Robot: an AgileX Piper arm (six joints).
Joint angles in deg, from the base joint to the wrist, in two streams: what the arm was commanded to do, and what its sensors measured. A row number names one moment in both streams.
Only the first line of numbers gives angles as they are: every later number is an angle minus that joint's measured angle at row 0.
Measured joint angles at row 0: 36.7, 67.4, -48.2, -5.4, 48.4, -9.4
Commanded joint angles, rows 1 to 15: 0.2, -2.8, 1.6, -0.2, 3.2, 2.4; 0.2, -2.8, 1.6, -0.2, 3.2, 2.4; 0.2, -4.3, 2.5, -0.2, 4.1, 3.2; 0.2, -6.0, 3.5, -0.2, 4.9, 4.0; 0.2, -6.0, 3.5, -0.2, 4.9, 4.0; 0.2, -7.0, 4.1, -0.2, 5.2, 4.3; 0.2, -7.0, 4.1, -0.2, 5.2, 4.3; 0.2, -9.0, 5.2, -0.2, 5.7, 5.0; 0.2, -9.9, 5.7, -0.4, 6.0, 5.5; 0.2, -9.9, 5.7, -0.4, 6.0, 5.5; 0.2, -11.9, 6.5, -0.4, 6.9, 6.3; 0.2, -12.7, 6.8, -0.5, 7.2, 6.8; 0.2, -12.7, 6.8, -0.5, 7.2, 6.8; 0.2, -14.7, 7.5, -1.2, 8.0, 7.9; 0.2, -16.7, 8.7, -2.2, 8.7, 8.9
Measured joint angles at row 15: 0.0, -14.1, 7.2, -1.0, 7.4, 7.1
